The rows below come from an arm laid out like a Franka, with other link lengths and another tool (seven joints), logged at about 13 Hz.
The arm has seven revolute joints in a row. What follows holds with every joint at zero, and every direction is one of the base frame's. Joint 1 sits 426.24 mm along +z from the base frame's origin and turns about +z. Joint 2 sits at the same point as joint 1 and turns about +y. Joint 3 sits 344.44 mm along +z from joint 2 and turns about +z. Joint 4 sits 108.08 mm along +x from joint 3 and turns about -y. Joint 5 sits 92.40 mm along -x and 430.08 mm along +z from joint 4 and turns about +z. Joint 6 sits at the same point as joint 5 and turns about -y. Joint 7 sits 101.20 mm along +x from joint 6 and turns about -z. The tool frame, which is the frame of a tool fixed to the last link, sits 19.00 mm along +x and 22.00 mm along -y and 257.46 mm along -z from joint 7; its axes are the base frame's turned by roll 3.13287, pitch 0.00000 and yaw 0.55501 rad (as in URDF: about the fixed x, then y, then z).
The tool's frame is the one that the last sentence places.
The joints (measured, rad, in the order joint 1, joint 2, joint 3, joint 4, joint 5, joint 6, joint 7), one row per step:
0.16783, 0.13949, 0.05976, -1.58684, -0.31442, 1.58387, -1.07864
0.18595, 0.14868, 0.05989, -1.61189, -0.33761, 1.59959, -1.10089
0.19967, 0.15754, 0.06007, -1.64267, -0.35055, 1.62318, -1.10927
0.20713, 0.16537, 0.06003, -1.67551, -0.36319, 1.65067, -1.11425
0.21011, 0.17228, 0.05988, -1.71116, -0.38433, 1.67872, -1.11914
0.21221, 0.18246, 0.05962, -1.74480, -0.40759, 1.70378, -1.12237
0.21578, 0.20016, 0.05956, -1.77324, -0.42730, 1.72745, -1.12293
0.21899, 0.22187, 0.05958, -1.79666, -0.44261, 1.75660, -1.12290
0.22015, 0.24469, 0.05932, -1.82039, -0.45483, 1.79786, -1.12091
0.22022, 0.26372, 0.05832, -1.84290, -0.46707, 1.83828, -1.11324
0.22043, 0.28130, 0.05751, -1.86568, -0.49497, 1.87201, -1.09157
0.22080, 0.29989, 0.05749, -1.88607, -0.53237, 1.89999, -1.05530
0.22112, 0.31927, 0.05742, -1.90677, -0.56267, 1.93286, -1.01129
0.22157, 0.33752, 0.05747, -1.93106, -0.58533, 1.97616, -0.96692
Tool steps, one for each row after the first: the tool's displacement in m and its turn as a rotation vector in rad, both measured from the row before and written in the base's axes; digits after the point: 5 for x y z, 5 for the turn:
-0.00157, 0.00807, -0.01684, -0.02389, 0.02120, 0.04817
-0.00181, 0.00765, -0.01962, -0.01386, 0.01716, 0.03225
-0.00151, 0.00349, -0.01968, -0.01257, 0.01367, 0.02452
-0.00176, -0.00162, -0.01979, -0.02026, 0.01311, 0.02330
-0.00233, -0.00292, -0.02091, -0.02280, 0.01622, 0.02165
-0.00237, -0.00086, -0.02361, -0.01971, 0.01994, 0.02030
-0.00078, 0.00102, -0.02383, -0.01235, 0.01565, 0.02066
0.00093, 0.00178, -0.02444, -0.00412, 0.00738, 0.02045
0.00078, 0.00060, -0.02125, -0.00301, 0.00101, 0.01380
0.00016, -0.00302, -0.01936, -0.01872, -0.00460, 0.00827
0.00010, -0.00453, -0.01822, -0.02799, -0.01039, 0.00118
-0.00030, -0.00240, -0.01916, -0.01875, -0.01514, -0.00582
-0.00108, 0.00079, -0.02033, -0.00583, -0.01837, -0.00497

